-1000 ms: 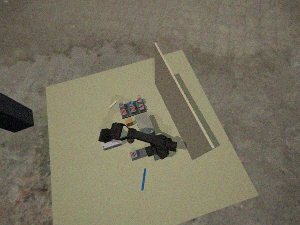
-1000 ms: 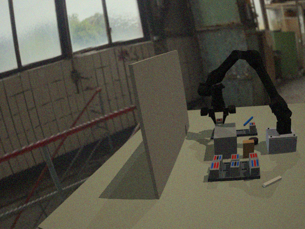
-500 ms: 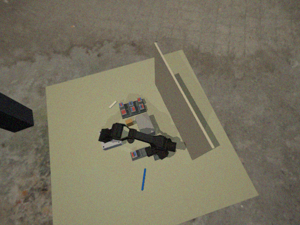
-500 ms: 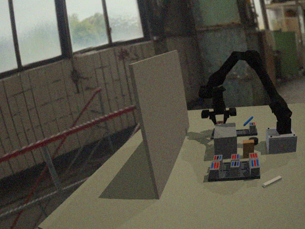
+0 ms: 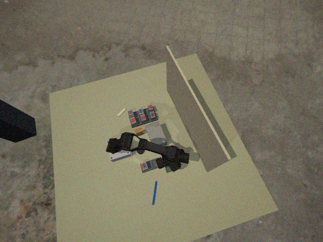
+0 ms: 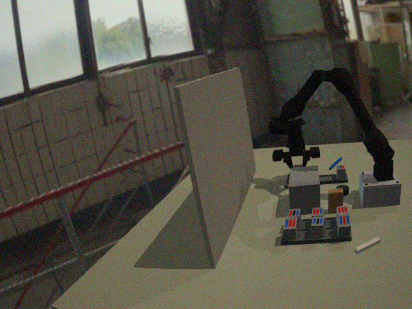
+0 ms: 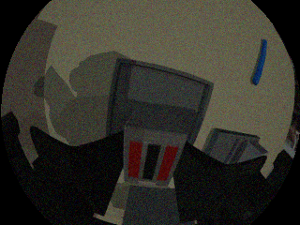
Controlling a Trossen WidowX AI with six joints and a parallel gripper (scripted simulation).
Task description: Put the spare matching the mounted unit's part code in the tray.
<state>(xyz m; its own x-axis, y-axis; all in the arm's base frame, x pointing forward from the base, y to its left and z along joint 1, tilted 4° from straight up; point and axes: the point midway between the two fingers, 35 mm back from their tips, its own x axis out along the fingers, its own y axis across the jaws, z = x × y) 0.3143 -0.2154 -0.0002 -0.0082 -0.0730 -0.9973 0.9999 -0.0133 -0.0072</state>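
Now: the grey spare 20 mm above my gripper tip. From my gripper tip the other things lie so: striped block (180 mm behind, 30 mm to the left, 20 mm above); grey mounted unit (210 mm to the left, 30 mm behind, 30 mm above); dark tray (20 mm below).
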